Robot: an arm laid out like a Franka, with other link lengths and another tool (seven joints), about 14 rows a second.
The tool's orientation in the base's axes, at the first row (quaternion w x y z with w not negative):
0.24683 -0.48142 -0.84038 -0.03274
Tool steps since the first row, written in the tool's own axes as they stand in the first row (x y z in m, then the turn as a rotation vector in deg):
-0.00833 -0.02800 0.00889 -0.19 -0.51 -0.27
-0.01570 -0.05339 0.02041 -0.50 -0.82 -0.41
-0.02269 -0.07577 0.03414 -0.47 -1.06 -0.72
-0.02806 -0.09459 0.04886 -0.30 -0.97 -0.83
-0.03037 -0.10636 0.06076 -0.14 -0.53 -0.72
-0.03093 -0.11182 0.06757 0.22 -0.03 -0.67
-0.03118 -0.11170 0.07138 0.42 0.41 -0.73
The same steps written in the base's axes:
-0.02306 -0.01896 -0.00639 -0.24 -0.50 0.24
-0.04538 -0.03500 -0.01514 -0.31 -0.95 0.29
-0.06621 -0.04849 -0.02620 -0.40 -1.15 0.61
-0.08516 -0.05849 -0.03805 -0.36 -1.00 0.77
-0.09848 -0.06313 -0.04736 -0.10 -0.60 0.67
-0.10536 -0.06450 -0.05258 0.14 -0.04 0.69
-0.10662 -0.06352 -0.05605 0.44 0.34 0.75

